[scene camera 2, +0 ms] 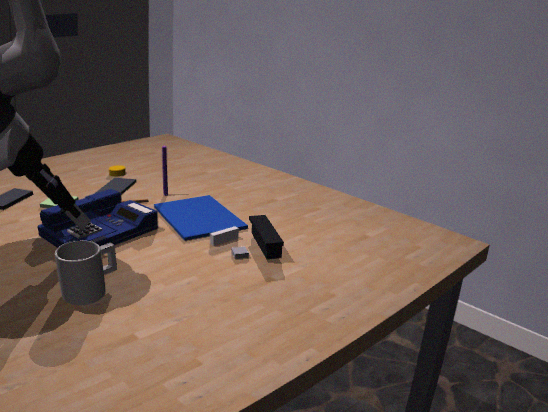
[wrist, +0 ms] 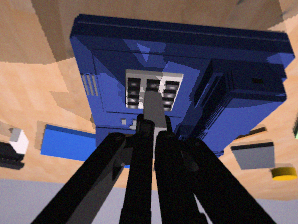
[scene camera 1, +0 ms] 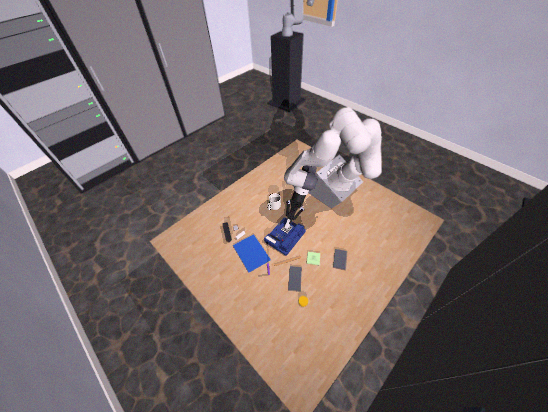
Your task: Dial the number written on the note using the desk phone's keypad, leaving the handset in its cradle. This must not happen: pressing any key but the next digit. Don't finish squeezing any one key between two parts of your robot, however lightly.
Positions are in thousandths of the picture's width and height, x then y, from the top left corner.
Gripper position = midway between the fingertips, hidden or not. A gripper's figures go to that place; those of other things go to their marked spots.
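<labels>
A blue folder (scene camera 2: 351,530) and a black box (scene camera 2: 495,596) have their marked spots 0.26 m apart. The box is 0.99 m from the lens, which makes it the nearest to the lens of the things named here. The gripper (scene camera 2: 156,545) is 1.12 m from the lens, while the folder is 1.19 m from the lens and a handset (scene camera 2: 202,479) is 1.20 m from the lens.
</labels>
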